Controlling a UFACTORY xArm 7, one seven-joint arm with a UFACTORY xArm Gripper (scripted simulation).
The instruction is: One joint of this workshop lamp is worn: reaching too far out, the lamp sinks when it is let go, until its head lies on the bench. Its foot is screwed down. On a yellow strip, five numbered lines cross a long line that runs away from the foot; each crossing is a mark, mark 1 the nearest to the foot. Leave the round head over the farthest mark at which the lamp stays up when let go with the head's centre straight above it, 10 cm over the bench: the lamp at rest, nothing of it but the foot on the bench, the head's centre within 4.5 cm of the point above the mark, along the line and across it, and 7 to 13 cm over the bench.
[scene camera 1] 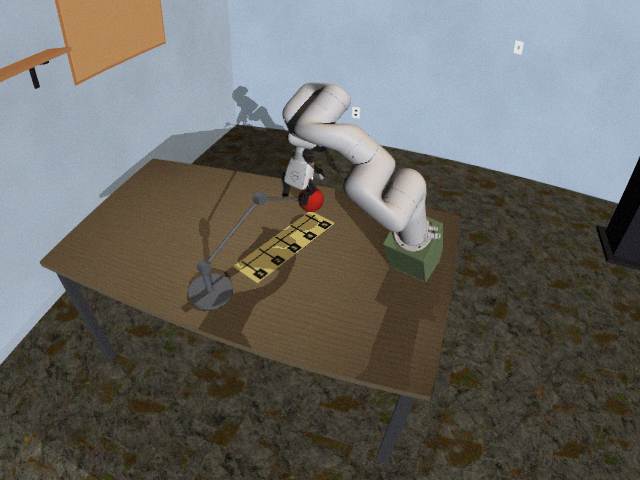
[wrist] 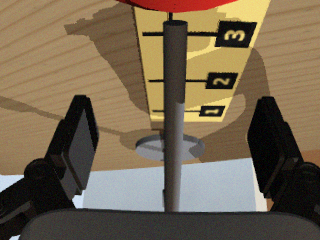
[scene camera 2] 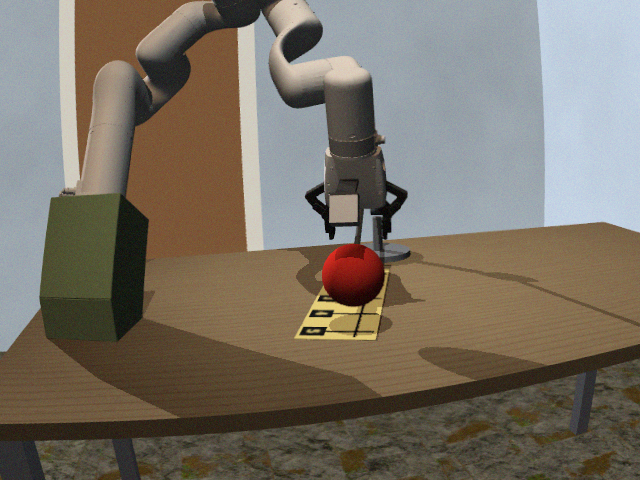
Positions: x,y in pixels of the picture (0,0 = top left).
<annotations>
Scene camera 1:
my gripper: 294,200
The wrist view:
my gripper: 173,115
round grey foot: 151,147
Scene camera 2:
my gripper: 358,235
yellow strip: 326,320
round grey foot: 388,252
</annotations>
